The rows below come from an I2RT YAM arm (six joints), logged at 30 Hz.
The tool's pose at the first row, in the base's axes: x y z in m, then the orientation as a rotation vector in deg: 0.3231, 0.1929, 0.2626, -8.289, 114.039, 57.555
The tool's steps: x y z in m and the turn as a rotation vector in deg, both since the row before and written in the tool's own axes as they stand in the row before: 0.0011, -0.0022, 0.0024, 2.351, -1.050, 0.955; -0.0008, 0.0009, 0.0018, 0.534, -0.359, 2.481; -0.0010, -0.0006, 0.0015, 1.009, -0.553, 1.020; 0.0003, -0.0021, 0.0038, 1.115, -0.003, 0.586; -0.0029, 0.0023, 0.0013, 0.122, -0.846, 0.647; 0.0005, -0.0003, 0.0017, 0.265, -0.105, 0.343; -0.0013, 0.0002, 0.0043, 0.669, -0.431, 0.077; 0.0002, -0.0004, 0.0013, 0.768, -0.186, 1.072; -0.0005, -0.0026, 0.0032, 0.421, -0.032, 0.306; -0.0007, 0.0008, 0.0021, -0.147, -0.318, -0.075; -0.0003, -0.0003, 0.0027, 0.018, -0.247, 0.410; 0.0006, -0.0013, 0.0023, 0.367, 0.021, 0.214
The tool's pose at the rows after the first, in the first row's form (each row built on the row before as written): 0.3250, 0.1934, 0.2598, -5.516, 114.423, 55.668; 0.3263, 0.1950, 0.2604, -2.576, 114.882, 56.653; 0.3282, 0.1953, 0.2603, -0.731, 115.068, 56.192; 0.3314, 0.1964, 0.2576, 0.466, 115.713, 55.438; 0.3334, 0.1978, 0.2607, 1.592, 115.108, 55.565; 0.3344, 0.1988, 0.2596, 2.133, 115.197, 55.496; 0.3382, 0.2011, 0.2593, 2.781, 115.142, 54.790; 0.3392, 0.2017, 0.2585, 4.373, 115.502, 54.659; 0.3426, 0.2016, 0.2561, 4.929, 115.721, 54.423; 0.3444, 0.2031, 0.2564, 4.918, 115.347, 54.454; 0.3467, 0.2044, 0.2556, 5.457, 115.182, 54.640; 0.3484, 0.2051, 0.2536, 5.866, 115.409, 54.413
